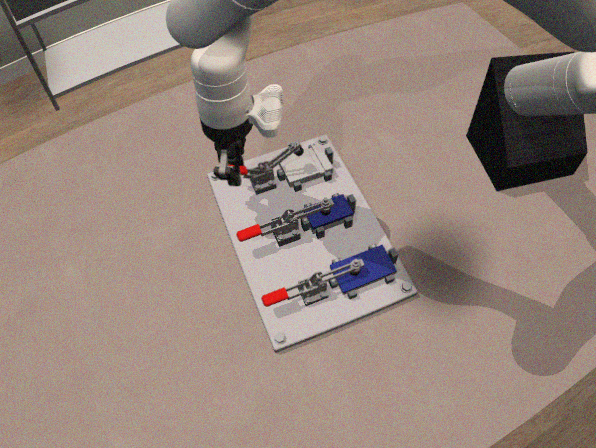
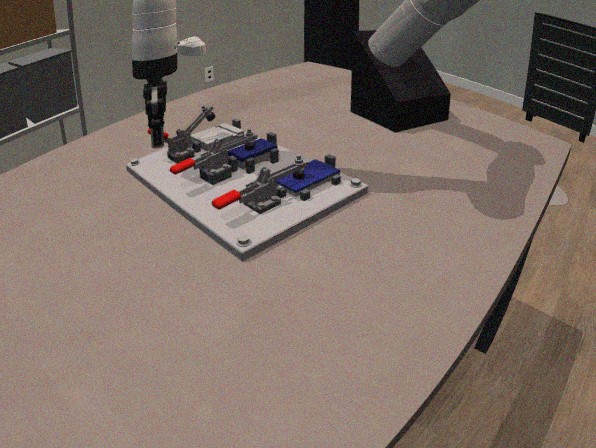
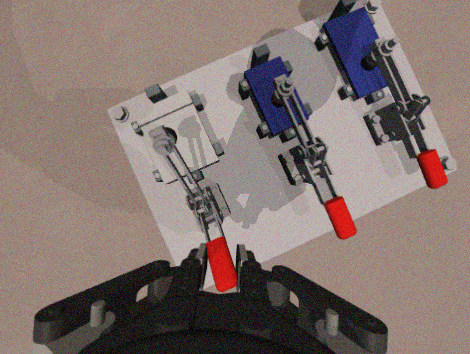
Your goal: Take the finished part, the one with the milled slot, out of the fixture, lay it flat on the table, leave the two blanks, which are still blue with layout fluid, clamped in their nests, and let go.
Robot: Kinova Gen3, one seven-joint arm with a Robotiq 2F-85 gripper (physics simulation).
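Note:
My gripper (image 2: 158,143), also (image 1: 236,176) and (image 3: 222,254). Finished part (image 1: 313,163), also (image 2: 226,133) and (image 3: 178,112). Blue blank (image 1: 341,209). Another blue blank (image 1: 377,264). Red clamp handle (image 3: 224,273). Clamp arm (image 3: 164,139).

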